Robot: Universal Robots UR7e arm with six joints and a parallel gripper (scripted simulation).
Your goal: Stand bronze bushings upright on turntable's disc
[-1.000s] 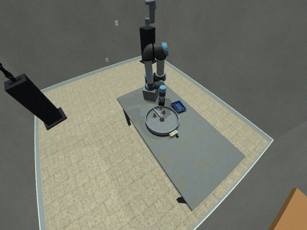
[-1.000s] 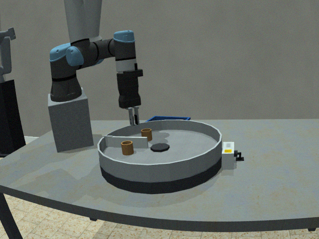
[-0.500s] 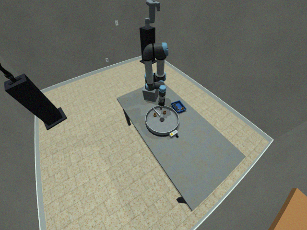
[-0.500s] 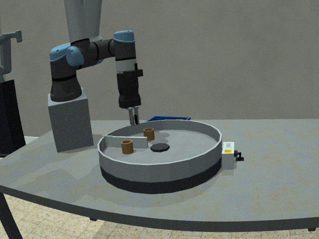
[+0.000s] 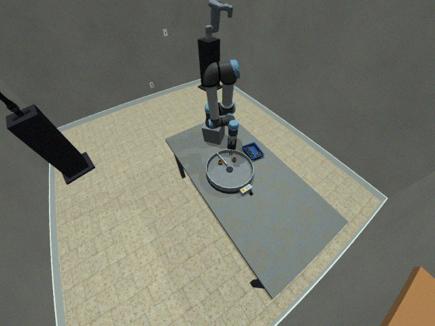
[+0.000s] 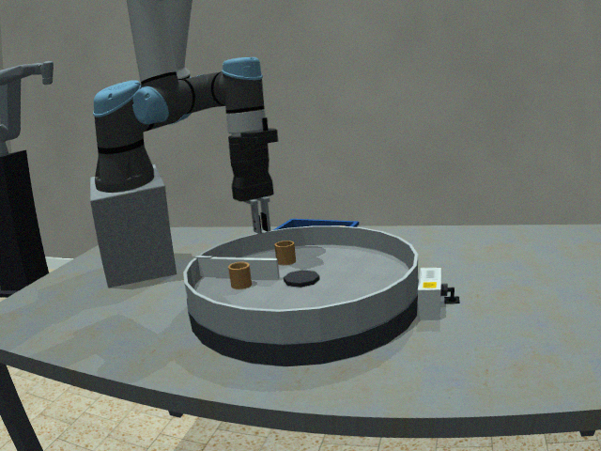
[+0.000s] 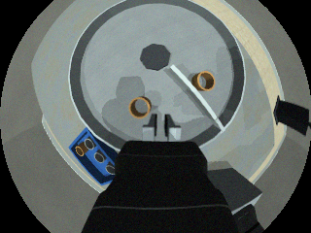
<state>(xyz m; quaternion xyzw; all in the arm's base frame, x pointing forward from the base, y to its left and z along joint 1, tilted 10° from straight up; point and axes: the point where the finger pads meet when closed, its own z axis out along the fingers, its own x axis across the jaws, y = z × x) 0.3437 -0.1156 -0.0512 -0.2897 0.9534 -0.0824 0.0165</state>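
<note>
The blue crate lies 250 mm to the left of my hand, 120 mm below it and 80 mm ahead of it. Round my hand: turntable disc 90 mm to the right, 90 mm below, 80 mm ahead.
</note>
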